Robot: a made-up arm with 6 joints.
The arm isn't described. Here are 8 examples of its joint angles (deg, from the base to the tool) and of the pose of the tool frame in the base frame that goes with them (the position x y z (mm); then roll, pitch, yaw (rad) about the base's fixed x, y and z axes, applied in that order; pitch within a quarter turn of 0, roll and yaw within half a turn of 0).
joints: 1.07 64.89 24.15 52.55 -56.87 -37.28
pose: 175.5 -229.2 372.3 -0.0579 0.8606 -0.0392
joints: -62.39 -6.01 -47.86 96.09 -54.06 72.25
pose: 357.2 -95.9 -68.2 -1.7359 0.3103 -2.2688
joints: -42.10 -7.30 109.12 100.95 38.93 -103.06
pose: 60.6 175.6 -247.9 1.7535 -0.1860 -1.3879
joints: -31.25 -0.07 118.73 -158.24 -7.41 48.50
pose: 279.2 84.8 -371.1 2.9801 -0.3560 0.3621
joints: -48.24 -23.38 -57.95 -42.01 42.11 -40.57
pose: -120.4 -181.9 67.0 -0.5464 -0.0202 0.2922
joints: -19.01 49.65 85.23 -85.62 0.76 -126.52
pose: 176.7 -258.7 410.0 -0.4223 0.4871 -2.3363
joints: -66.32 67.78 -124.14 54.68 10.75 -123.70
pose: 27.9 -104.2 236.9 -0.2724 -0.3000 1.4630
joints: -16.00 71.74 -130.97 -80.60 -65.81 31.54
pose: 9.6 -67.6 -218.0 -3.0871 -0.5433 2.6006
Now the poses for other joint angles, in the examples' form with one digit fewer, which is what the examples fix.
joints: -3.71 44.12 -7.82 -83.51 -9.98 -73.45
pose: -339 -279 266 -1.444 0.464 1.588
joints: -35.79 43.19 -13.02 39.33 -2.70 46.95
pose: 57 -114 388 -0.705 -0.256 -0.597
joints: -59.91 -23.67 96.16 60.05 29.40 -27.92
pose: 49 327 50 -0.293 0.884 -3.106
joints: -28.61 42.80 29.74 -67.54 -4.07 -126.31
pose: -49 -266 347 -0.163 0.951 -2.773
